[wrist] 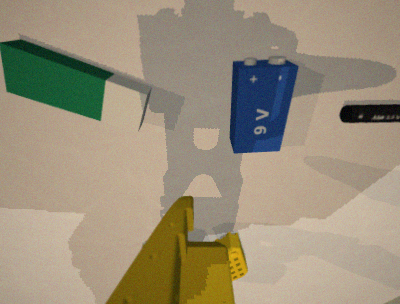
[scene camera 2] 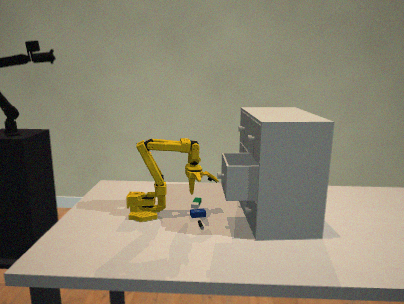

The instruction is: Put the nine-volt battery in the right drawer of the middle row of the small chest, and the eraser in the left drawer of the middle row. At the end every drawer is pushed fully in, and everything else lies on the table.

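Places are measured from the arm's base along level axes (x down, y ahead, z right), in metres.
Pixels of known places: hand at its tool point: [wrist: 193, 208] [scene camera 2: 191, 193]; arm's base at its link origin: [wrist: 199, 243] [scene camera 2: 150, 214].
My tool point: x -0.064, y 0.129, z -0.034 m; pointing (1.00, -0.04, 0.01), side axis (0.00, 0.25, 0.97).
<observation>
For each thing: its top centre in the pictures, then the offset to it from my tool point. Level surfaces: height alone.
- blue nine-volt battery at its top centre: [wrist: 262, 113] [scene camera 2: 198, 210] dx +0.046, dy +0.023, dz +0.030 m
- eraser at its top centre: [wrist: 76, 93] [scene camera 2: 196, 201] dx +0.051, dy +0.011, dz -0.062 m
- grey chest at its top centre: [scene camera 2: 281, 113] dx -0.266, dy +0.267, dz +0.016 m
- small black cylinder at its top centre: [wrist: 389, 117] [scene camera 2: 200, 223] dx +0.053, dy +0.036, dz +0.105 m
- table at its surface level: dx +0.063 m
The blue nine-volt battery [scene camera 2: 198, 213] [wrist: 260, 107] lies flat on the table. The eraser [scene camera 2: 197, 201] [wrist: 55, 82], with a green sleeve and a pale end, lies beside it, on the left in the wrist view. My gripper [scene camera 2: 204, 185] is wide open and empty above them; in the wrist view one notched jaw shows and the moving jaw is out of the picture. The grey chest [scene camera 2: 292, 180] stands to the right in the scene view. Its right middle drawer [scene camera 2: 242, 182] is pulled out; its inside is mostly hidden. The left middle drawer is largely hidden behind it.
A small black cylinder [scene camera 2: 201, 225] [wrist: 372, 113] lies on the table [scene camera 2: 150, 260] near the battery, on the side away from the eraser. The open drawer juts towards the arm above table height. A black stand [scene camera 2: 25, 185] with another arm is at the left.
</observation>
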